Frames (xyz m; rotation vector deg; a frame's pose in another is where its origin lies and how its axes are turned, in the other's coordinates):
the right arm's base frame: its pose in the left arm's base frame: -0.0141 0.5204 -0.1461 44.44 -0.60 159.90
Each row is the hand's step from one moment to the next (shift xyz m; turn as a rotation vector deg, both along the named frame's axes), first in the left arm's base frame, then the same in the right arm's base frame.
Working: the left arm's base frame: its pose in the right arm's base frame: -0.0579 0.5100 0.1700 -44.44 0.60 -159.90

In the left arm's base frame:
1: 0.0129 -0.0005 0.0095 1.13 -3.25 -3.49
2: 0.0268 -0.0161 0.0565 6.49 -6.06 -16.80
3: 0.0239 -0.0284 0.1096 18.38 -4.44 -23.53
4: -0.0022 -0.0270 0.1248 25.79 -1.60 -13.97
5: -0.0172 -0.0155 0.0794 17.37 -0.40 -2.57
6: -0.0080 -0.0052 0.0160 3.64 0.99 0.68
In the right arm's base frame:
1: -0.0060 -0.0020 0.0147 -3.47 2.68 -2.19
2: 0.0028 0.0126 0.0633 -15.34 3.37 -10.70
3: 0.0294 0.0283 0.1083 -28.24 -1.39 -10.56
4: 0.0591 0.0340 0.1080 -28.86 -5.34 1.20
5: 0.0511 0.0237 0.0606 -15.80 -3.85 6.64
6: 0.0136 0.0079 0.0101 -2.44 -1.78 2.36

